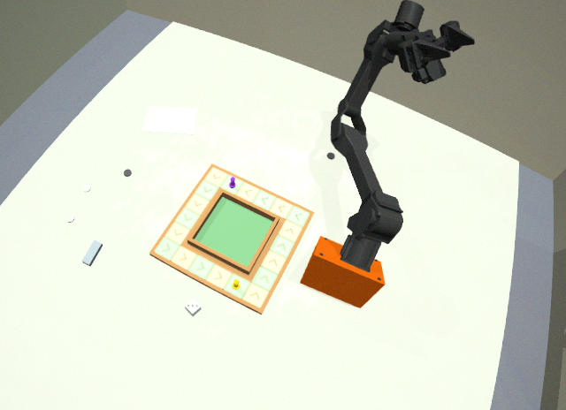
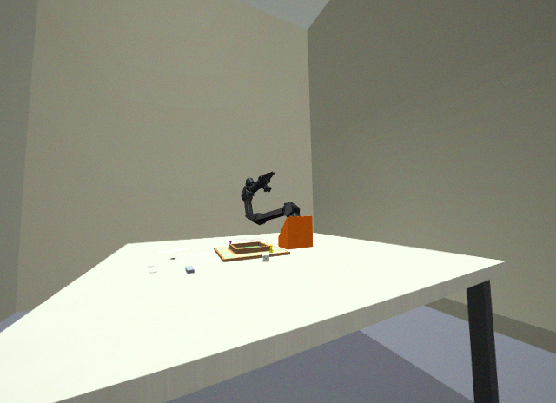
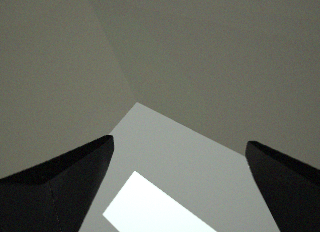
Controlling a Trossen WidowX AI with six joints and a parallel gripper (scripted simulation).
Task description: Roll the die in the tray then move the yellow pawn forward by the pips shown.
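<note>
My gripper tip is 280 mm short of the white die, 560 mm to the right of it and 440 mm above it. The rest, counted from my gripper tip: yellow pawn (220 mm ahead, 480 mm to the left, 430 mm below); green tray (290 mm ahead, 360 mm to the left, 450 mm below); purple pawn (350 mm ahead, 250 mm to the left, 430 mm below).
</note>
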